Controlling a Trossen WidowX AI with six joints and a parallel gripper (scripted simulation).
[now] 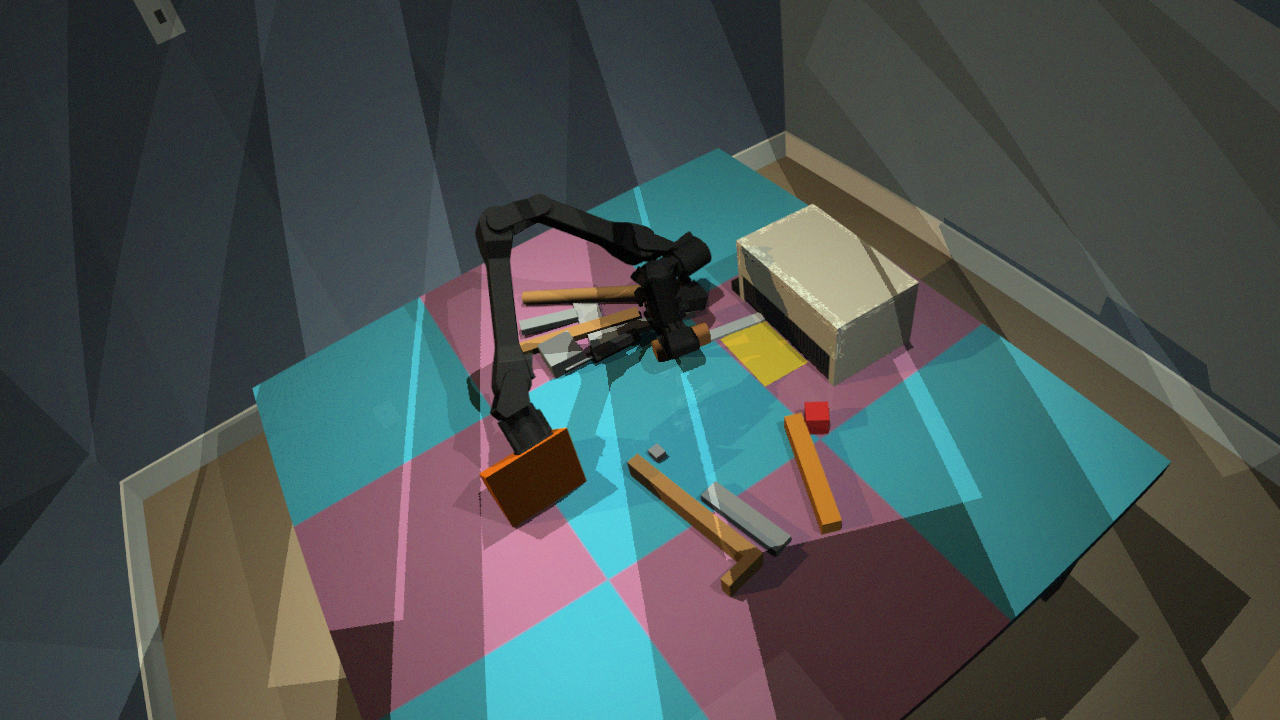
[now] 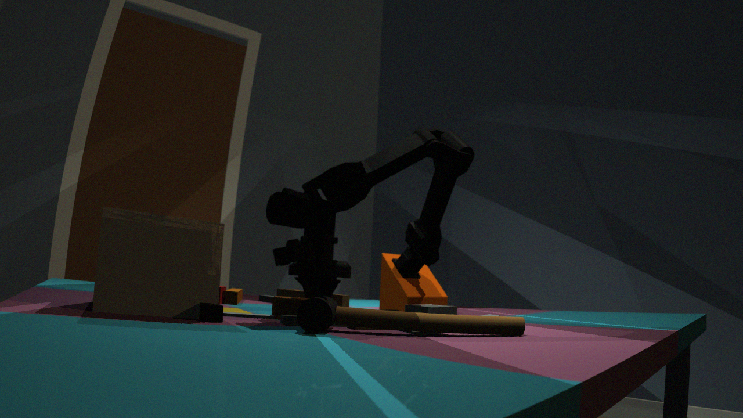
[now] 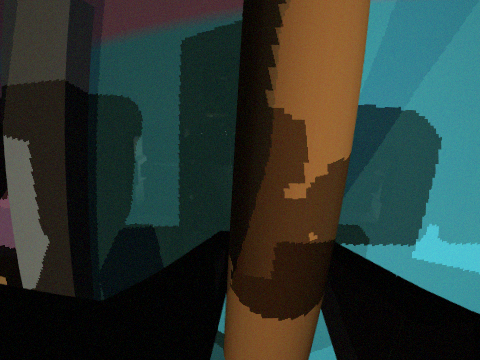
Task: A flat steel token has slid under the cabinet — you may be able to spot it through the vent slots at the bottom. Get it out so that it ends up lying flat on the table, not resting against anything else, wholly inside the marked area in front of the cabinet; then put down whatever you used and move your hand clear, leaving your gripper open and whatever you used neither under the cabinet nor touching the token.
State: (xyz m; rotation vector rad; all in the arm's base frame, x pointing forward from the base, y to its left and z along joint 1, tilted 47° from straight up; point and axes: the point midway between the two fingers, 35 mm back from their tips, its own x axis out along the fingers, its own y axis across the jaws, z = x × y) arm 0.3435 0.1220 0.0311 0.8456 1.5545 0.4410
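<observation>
The screwdriver lies 120 mm behind my gripper tip, 80 mm to the left of it and 10 mm above it. The rest, counted from my gripper tip: long wooden stick (180 mm to the left, 130 mm behind); then small grey cube (180 mm to the right, 170 mm behind); then grey block (170 mm behind, 130 mm to the left, 10 mm above).
</observation>
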